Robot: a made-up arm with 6 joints. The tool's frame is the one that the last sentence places.
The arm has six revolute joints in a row. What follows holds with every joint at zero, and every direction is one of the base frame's.
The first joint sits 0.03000 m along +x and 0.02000 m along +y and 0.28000 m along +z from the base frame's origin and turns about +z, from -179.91 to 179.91 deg.
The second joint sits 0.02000 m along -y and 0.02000 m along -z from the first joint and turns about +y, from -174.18 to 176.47 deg.
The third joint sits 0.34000 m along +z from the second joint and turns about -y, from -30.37 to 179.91 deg.
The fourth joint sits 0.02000 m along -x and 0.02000 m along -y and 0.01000 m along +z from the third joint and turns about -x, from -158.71 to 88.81 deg.
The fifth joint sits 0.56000 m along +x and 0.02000 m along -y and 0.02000 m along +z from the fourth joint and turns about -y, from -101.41 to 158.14 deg.
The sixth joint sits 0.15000 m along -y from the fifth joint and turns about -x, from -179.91 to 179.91 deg.
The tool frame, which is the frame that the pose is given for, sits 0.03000 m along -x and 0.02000 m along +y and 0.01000 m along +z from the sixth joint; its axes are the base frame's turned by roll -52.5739, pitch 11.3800 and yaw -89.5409 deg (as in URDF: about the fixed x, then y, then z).
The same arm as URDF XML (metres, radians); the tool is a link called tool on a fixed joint. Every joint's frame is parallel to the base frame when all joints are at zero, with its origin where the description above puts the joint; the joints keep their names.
<robot name="arm">
<joint name="joint 1" type="revolute"><parent link="base"/><child link="link1"/><origin xyz="0.03 0.02 0.28" rpy="0 0 0"/><axis xyz="0 0 1"/><limit lower="-3.14" upper="3.14"/></joint>
<joint name="joint 2" type="revolute"><parent link="link1"/><child link="link2"/><origin xyz="0 -0.02 -0.02" rpy="0 0 0"/><axis xyz="0 1 0"/><limit lower="-3.04" upper="3.08"/></joint>
<joint name="joint 3" type="revolute"><parent link="link2"/><child link="link3"/><origin xyz="0 0 0.34" rpy="0 0 0"/><axis xyz="0 -1 0"/><limit lower="-0.5301" upper="3.14"/></joint>
<joint name="joint 4" type="revolute"><parent link="link3"/><child link="link4"/><origin xyz="-0.02 -0.02 0.01" rpy="0 0 0"/><axis xyz="-1 0 0"/><limit lower="-2.77" upper="1.55"/></joint>
<joint name="joint 5" type="revolute"><parent link="link4"/><child link="link5"/><origin xyz="0.56 -0.02 0.02" rpy="0 0 0"/><axis xyz="0 -1 0"/><limit lower="-1.7699" upper="2.7601"/></joint>
<joint name="joint 6" type="revolute"><parent link="link5"/><child link="link6"/><origin xyz="0 -0.15 0" rpy="0 0 0"/><axis xyz="-1 0 0"/><limit lower="-3.14" upper="3.14"/></joint>
<joint name="tool_joint" type="fixed"><parent link="link6"/><child link="tool"/><origin xyz="-0.03 0.02 0.01" rpy="-0.9176 0.1986 -1.5628"/></joint>
<link name="base"/>
<link name="link1"/>
<link name="link2"/>
<link name="link3"/>
<link name="link4"/>
<link name="link5"/>
<link name="link6"/>
<link name="tool"/>
</robot>

